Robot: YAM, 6 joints.
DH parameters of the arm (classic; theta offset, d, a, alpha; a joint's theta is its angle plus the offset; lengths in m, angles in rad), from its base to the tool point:
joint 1: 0 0.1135 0.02 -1.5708
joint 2: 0 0 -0.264 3.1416
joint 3: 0.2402 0 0.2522 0
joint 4: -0.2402 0 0.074 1.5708
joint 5: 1.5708 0 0 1.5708
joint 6: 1.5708 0.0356 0 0
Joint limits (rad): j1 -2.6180..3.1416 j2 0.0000..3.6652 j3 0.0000..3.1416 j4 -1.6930..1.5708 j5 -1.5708..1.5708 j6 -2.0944..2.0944
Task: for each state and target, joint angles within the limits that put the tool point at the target. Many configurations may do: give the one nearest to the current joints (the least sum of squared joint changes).
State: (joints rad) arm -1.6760 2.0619 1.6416 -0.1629 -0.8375 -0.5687
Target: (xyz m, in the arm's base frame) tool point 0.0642 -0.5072 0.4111
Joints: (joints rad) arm -1.4913 2.1663 2.2028 0.0646 -0.7302 -0.5687
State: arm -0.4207 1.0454 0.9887 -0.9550 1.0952 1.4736
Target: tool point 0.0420 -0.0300 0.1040
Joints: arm -0.0915 1.0893 0.1696 -1.1771 0.8203 1.4736
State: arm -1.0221 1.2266 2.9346 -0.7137 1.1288 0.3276
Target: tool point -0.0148 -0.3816 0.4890
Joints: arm -1.5253 1.9096 2.3768 -0.8990 1.1271 0.3276
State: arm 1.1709 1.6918 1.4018 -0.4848 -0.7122 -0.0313
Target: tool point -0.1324 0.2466 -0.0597
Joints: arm 1.9792 2.4966 1.0244 -0.4632 -0.7241 -0.0313
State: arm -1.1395 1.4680 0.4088 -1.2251 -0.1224 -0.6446
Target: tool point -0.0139 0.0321 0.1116
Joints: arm -1.0901 1.0839 0.0000 -1.6161 -0.0708 -0.6446
